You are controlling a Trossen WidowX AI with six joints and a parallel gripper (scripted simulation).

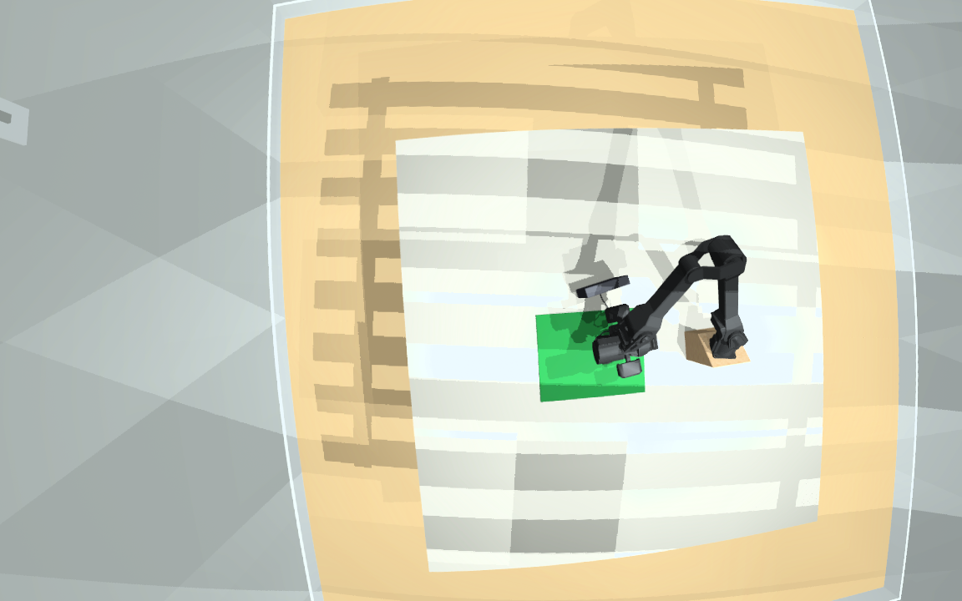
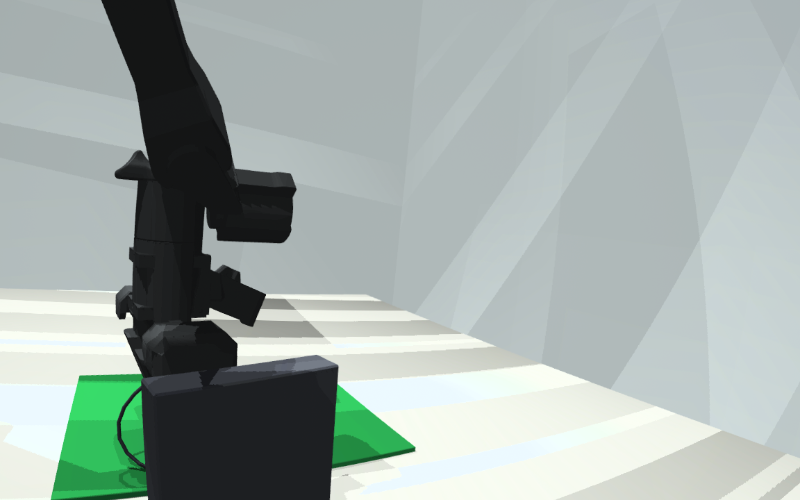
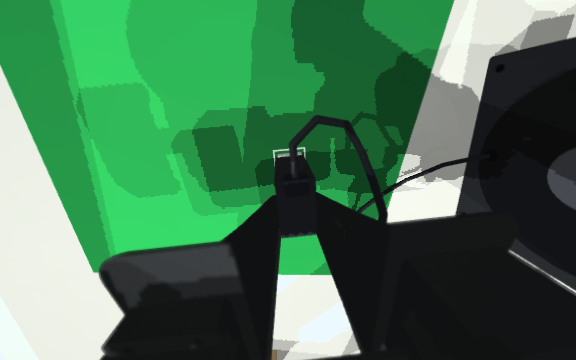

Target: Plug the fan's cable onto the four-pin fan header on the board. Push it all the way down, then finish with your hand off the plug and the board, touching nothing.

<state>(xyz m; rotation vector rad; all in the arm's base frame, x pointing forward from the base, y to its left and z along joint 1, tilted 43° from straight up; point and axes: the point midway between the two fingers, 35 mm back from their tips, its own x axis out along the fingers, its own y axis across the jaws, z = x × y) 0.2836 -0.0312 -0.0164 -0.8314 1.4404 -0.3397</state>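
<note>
Right now my gripper tip is 10 mm below the black plug and 10 mm short of it. Also, from my gripper tip: black fan (130 mm to the right, 50 mm ahead, 30 mm above); green board (60 mm ahead, 50 mm to the left, 40 mm below); white four-pin header (30 mm below, 10 mm ahead).
</note>
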